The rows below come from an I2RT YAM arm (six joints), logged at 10 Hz.
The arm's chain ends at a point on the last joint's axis. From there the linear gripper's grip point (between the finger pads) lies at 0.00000 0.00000 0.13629 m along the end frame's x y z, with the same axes.
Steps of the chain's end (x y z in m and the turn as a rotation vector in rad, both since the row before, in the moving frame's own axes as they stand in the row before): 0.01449 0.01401 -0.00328 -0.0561 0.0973 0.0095; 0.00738 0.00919 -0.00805 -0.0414 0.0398 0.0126; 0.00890 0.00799 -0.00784 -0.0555 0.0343 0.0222; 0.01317 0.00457 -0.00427 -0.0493 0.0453 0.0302; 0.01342 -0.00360 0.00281 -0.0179 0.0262 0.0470; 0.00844 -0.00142 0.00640 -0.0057 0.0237 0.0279; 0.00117 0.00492 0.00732 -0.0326 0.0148 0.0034; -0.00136 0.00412 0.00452 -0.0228 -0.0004 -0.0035
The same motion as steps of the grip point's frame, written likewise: 0.02769 0.02170 -0.00414 -0.0561 0.0973 0.0095; 0.01277 0.01486 -0.00827 -0.0414 0.0398 0.0126; 0.01349 0.01560 -0.00813 -0.0555 0.0343 0.0222; 0.01924 0.01138 -0.00458 -0.0493 0.0453 0.0302; 0.01693 -0.00108 0.00274 -0.0179 0.0262 0.0470; 0.01166 -0.00060 0.00636 -0.0057 0.0237 0.0279; 0.00318 0.00937 0.00723 -0.0326 0.0148 0.0034; -0.00141 0.00723 0.00448 -0.0228 -0.0004 -0.0035
